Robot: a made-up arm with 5 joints. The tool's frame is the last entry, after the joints. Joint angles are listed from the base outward. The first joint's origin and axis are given. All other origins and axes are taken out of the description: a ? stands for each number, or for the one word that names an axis. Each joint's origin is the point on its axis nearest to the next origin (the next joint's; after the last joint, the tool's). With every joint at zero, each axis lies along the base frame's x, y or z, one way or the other. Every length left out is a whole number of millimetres.
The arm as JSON. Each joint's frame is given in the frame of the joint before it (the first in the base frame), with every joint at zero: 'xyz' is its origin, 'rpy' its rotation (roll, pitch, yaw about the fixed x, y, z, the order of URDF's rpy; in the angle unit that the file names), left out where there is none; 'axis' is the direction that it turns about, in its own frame. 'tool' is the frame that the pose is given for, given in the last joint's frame.
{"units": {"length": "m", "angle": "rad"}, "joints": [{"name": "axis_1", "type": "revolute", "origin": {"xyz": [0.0, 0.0, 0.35]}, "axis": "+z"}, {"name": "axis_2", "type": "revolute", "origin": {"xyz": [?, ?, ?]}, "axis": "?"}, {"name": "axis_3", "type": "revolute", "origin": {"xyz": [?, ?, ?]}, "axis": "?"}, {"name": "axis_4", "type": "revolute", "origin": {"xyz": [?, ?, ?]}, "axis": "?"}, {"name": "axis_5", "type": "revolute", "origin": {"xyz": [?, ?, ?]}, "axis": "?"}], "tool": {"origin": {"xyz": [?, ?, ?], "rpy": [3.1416, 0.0, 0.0]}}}
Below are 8 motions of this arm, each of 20 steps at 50 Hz.
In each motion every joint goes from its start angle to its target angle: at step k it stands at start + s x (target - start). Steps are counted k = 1, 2, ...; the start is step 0. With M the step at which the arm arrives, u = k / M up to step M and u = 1 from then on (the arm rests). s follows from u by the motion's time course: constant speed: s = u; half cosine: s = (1 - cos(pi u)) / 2; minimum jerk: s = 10 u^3 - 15 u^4 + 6 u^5.
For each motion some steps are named. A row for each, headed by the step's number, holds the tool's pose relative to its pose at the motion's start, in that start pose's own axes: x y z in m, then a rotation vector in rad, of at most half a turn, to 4 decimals.
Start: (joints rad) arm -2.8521 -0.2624 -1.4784 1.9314 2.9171
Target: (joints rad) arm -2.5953 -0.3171 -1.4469 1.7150 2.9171
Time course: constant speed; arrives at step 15
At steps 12, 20:
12: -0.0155 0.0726 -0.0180 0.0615 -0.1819 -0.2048
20: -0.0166 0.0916 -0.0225 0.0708 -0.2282 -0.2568

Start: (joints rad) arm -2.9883 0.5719 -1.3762 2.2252 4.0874
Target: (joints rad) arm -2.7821 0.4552 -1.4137 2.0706 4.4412
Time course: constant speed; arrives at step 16
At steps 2, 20:
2: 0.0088 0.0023 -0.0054 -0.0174 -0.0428 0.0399
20: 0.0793 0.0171 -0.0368 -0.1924 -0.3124 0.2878

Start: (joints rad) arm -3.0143 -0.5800 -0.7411 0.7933 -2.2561
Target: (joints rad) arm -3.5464 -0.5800 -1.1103 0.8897 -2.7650
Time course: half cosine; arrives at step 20
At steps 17, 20:
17: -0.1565 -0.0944 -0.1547 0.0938 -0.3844 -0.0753
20: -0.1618 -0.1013 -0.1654 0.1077 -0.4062 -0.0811

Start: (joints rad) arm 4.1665 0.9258 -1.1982 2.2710 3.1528
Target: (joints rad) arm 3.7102 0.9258 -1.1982 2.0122 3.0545
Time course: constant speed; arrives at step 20
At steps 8, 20:
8: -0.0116 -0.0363 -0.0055 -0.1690 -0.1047 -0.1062
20: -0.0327 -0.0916 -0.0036 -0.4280 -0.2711 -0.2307

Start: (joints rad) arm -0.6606 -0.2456 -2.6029 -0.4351 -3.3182
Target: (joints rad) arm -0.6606 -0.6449 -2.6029 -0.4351 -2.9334
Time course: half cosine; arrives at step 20
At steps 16, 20:
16: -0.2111 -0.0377 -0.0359 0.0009 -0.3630 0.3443
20: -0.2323 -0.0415 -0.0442 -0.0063 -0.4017 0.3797

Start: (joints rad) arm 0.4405 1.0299 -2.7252 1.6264 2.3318
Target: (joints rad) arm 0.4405 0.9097 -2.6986 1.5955 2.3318
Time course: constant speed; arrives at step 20
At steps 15, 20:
15: 0.0025 0.0026 -0.0452 0.0676 -0.0644 0.0000
20: 0.0038 0.0040 -0.0603 0.0902 -0.0859 0.0000

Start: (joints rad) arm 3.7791 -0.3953 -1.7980 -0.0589 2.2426
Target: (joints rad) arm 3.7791 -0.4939 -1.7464 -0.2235 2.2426
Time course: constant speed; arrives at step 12
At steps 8, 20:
8: -0.0177 -0.0223 -0.0243 0.1104 -0.0878 0.0000
20: -0.0260 -0.0327 -0.0373 0.1656 -0.1317 0.0000

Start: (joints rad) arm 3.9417 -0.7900 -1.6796 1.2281 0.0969
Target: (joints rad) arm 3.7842 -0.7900 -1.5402 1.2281 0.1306
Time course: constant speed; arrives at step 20
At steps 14, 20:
14: -0.0138 0.0230 0.0382 -0.1125 -0.0858 0.0643
20: -0.0209 0.0350 0.0533 -0.1601 -0.1218 0.0948

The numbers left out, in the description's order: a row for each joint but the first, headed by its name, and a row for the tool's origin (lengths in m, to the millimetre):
axis_2: xyz 0.0 0.0 0.0, axis +y
axis_3: xyz 0.033 0.0 0.175, axis +y
axis_4: xyz 0.074 0.0 -0.328, axis +y
axis_5: xyz 0.077 0.0 -0.099, axis -z
tool: xyz 0.0 0.0 0.0

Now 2 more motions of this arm.
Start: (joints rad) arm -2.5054 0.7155 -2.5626 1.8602 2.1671
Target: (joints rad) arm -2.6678 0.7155 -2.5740 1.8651 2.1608
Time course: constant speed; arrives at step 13
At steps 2, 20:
2: 0.0108 -0.0069 -0.0006 0.0007 -0.0008 0.0240
20: 0.0726 -0.0397 -0.0037 0.0045 -0.0050 0.1561

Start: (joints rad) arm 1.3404 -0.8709 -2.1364 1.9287 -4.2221
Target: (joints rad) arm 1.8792 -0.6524 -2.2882 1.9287 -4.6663
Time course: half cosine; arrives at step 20
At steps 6, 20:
6: -0.0033 -0.0079 0.0082 -0.0544 -0.0822 -0.1446
20: -0.0342 -0.0230 0.0381 -0.1897 -0.4402 -0.7062

